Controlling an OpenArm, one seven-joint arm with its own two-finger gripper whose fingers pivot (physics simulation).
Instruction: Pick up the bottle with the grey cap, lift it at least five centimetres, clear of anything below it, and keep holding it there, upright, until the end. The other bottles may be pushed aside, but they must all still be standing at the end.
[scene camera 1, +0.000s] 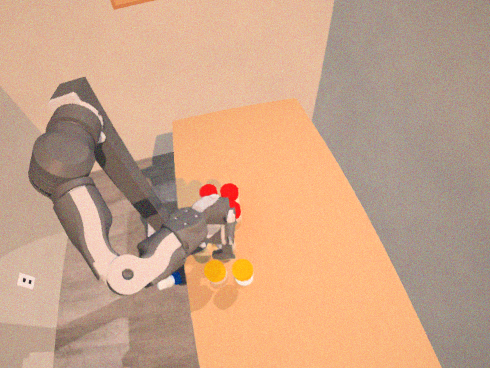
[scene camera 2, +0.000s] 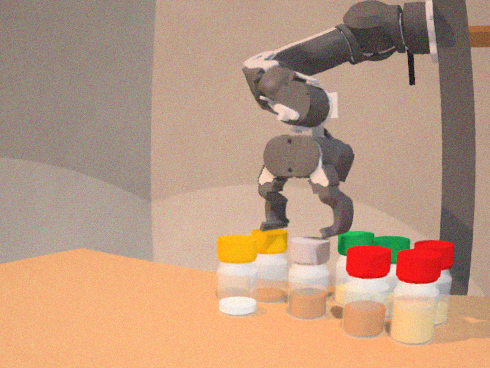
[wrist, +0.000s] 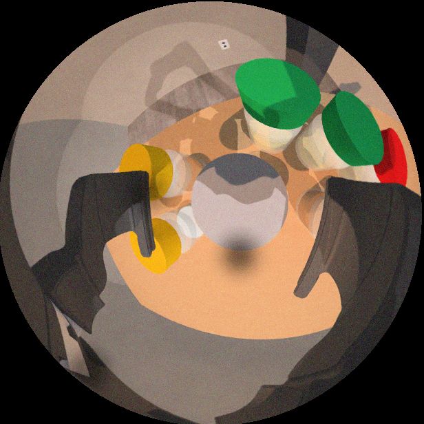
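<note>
The bottle with the pale grey cap (scene camera 2: 309, 251) (wrist: 240, 210) stands upright on the table among the others. My gripper (scene camera 2: 302, 230) (wrist: 220, 225) is partly open and empty, pointing down. Its fingertips are just above the cap's height, one to each side in both views; in the wrist view the cap shows between the fingers, a little above the line of the tips. In scene camera 1 the arm hides this bottle. A blue-capped bottle (scene camera 1: 176, 279) lies tipped on its side, beyond the table's left edge.
Two yellow-capped bottles (scene camera 1: 242, 269) (scene camera 2: 237, 249) (wrist: 167, 250) stand by one finger. Two green-capped bottles (scene camera 2: 356, 242) (wrist: 277, 92) stand behind toward the other side. Three red-capped bottles (scene camera 1: 229, 192) (scene camera 2: 368, 262) stand upright at that side. The table (scene camera 1: 300, 225) extends past them.
</note>
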